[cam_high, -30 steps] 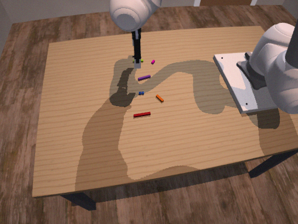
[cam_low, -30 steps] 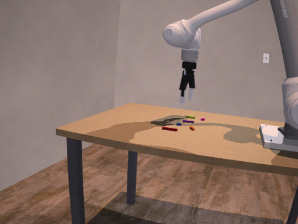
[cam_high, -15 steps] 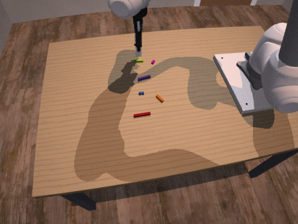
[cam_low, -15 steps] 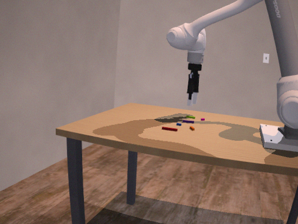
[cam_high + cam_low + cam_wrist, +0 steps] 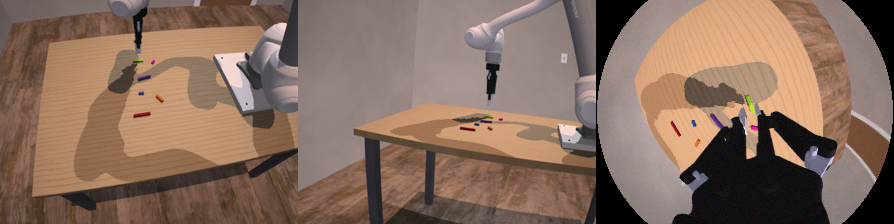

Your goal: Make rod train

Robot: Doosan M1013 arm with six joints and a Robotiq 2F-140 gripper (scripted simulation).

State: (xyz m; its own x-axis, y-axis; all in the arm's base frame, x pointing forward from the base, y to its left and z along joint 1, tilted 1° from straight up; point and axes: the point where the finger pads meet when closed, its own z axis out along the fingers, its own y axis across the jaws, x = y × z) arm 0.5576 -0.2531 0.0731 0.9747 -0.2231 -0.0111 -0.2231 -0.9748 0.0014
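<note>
My hand is 100 mm above the lime rod. Also, from my hand: orange rod 30 mm behind, 250 mm to the left, 100 mm below; magenta rod 70 mm behind, 30 mm to the left, 100 mm below; purple rod 120 mm to the left, 100 mm below.
</note>
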